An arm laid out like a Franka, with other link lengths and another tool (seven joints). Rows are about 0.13 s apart.
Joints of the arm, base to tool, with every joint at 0 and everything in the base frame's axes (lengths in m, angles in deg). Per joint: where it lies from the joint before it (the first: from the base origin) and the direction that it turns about. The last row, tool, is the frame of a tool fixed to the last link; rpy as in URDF.
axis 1: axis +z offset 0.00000 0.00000 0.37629
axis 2: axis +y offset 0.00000 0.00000 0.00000
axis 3: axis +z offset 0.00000 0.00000 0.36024
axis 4: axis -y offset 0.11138 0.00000 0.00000
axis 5: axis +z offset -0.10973 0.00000 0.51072
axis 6: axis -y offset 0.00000 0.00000 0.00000
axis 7: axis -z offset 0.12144 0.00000 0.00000
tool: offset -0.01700 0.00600 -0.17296 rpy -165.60 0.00 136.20
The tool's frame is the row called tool.
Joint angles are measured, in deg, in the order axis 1, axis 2, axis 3, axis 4, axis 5, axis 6, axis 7. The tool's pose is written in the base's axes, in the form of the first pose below.
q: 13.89, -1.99, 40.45, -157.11, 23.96, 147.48, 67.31
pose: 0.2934 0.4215 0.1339 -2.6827 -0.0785 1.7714
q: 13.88, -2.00, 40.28, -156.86, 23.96, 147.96, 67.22
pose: 0.2977 0.4235 0.1365 -2.6940 -0.0848 1.7696
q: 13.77, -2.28, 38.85, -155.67, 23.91, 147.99, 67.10
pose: 0.3174 0.4259 0.1476 -2.7151 -0.1004 1.7479
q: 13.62, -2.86, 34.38, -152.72, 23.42, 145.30, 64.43
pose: 0.3632 0.4190 0.1715 -2.7281 -0.1273 1.7311
